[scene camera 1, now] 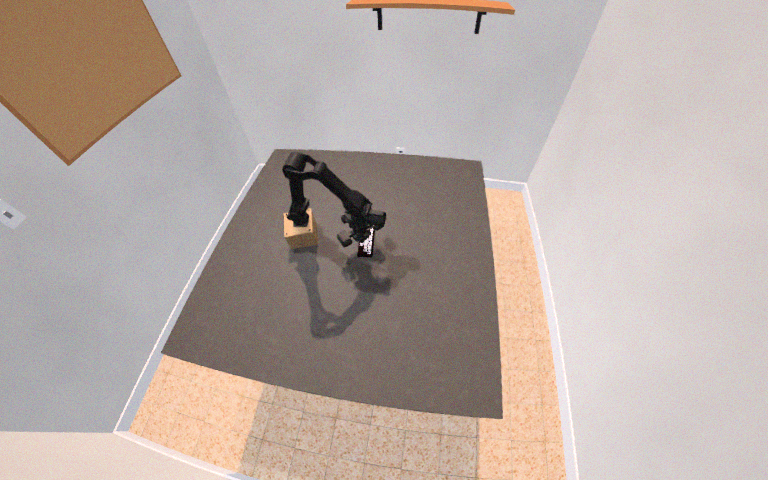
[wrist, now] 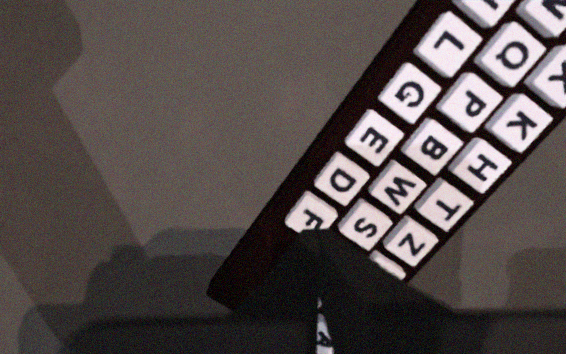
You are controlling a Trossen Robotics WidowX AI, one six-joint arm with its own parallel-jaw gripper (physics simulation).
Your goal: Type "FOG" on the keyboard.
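Seen in the pictures: gripper, fingertip midpoint: point(scene camera 1: 361, 242) point(wrist: 314, 241); arm's base, link origin: point(scene camera 1: 301, 220).
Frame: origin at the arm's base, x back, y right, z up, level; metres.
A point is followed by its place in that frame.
The keyboard point(scene camera 1: 365, 250) @(x -0.281, y 0.102, z -0.088 m) point(wrist: 245, 267) @(x -0.254, y 0.103, z -0.091 m) is a dark slab with white letter keys and lies on the grey table top. In the wrist view it slants from lower left to upper right. My gripper point(scene camera 1: 360, 236) @(x -0.263, y 0.071, z -0.071 m) point(wrist: 314, 241) @(x -0.263, y 0.071, z -0.071 m) is shut and empty, pointing down over the keyboard. In the wrist view its dark tips cover the lower edge of the F key point(wrist: 311, 211) @(x -0.261, y 0.067, z -0.085 m); whether they touch it I cannot tell. The G key point(wrist: 410, 93) @(x -0.264, y 0.015, z -0.085 m) shows farther up the same row, past the D key point(wrist: 342, 179) @(x -0.263, y 0.051, z -0.085 m) and E key point(wrist: 374, 138) @(x -0.264, y 0.033, z -0.085 m). The O key does not show in the wrist view.
The S key point(wrist: 365, 225) @(x -0.281, y 0.061, z -0.085 m) sits right of the tips. A sliver of the A key point(wrist: 324, 341) @(x -0.298, y 0.112, z -0.085 m) shows between the fingers. The arm stands on a wooden block point(scene camera 1: 300, 236) @(x -0.003, y 0.069, z -0.024 m) left of the keyboard, on the grey table top point(scene camera 1: 419, 350) @(x -0.490, y 0.521, z -0.103 m). A wall shelf point(scene camera 1: 430, 6) is at the back.
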